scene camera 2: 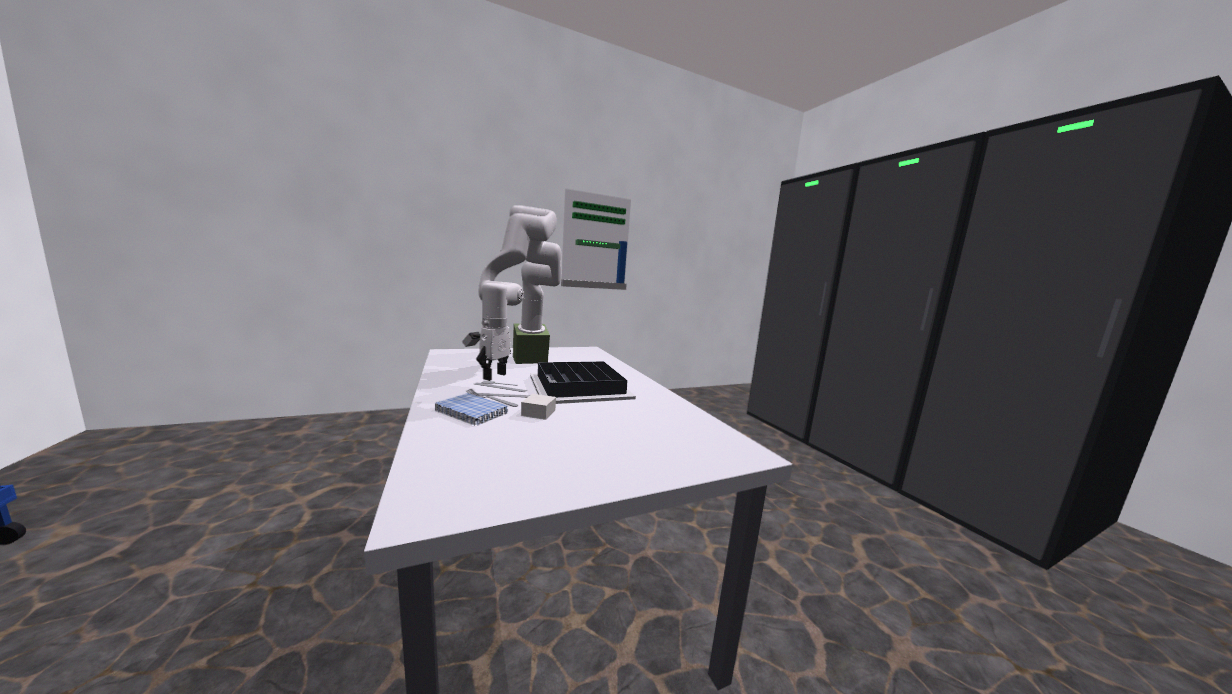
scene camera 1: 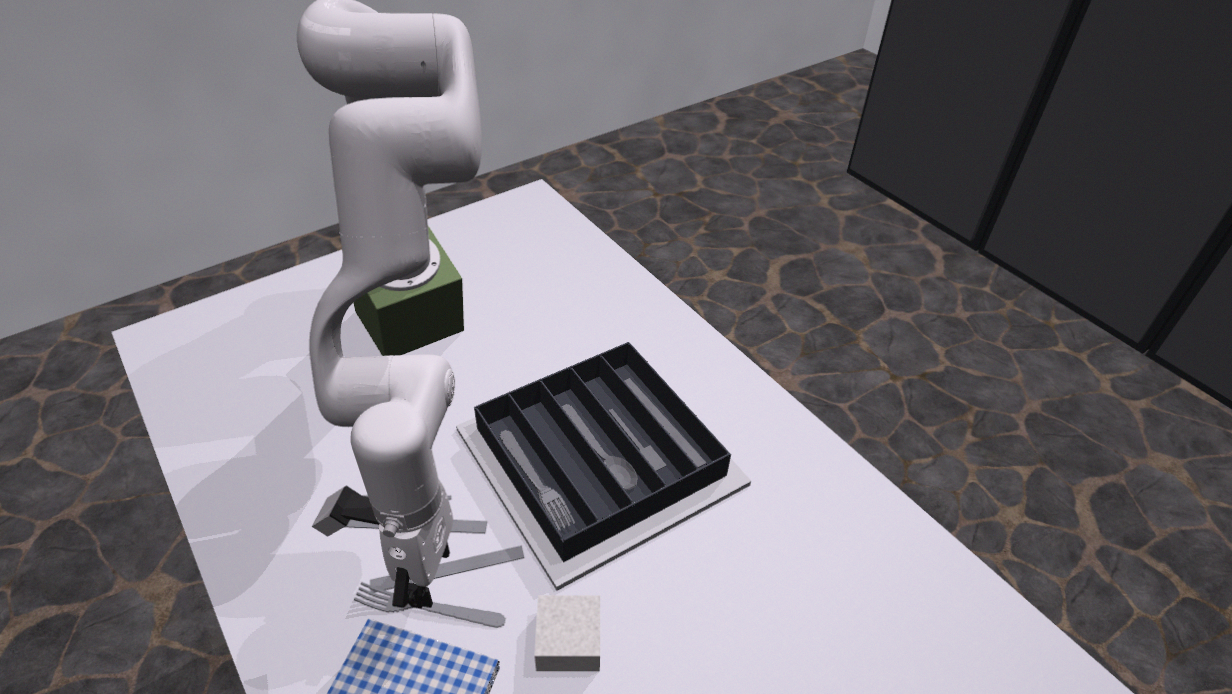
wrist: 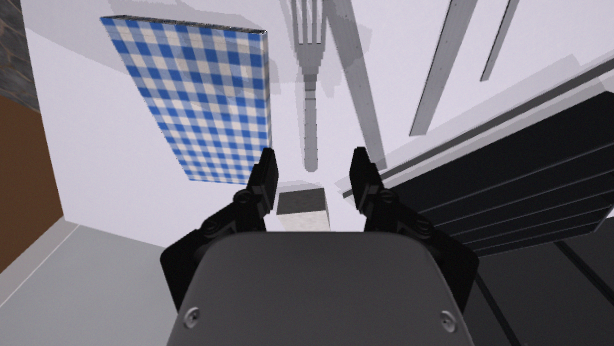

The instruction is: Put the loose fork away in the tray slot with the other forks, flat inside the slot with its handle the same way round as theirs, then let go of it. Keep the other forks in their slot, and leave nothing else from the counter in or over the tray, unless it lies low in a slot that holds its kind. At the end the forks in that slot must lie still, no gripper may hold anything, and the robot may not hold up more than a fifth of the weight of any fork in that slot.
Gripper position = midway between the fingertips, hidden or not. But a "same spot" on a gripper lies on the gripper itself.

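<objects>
My gripper: visible in scene camera 1, scene camera 2 and the wrist view (313, 160). One spot on the gripper, same in both: (scene camera 2: 481, 355) and (scene camera 1: 404, 592).
</objects>
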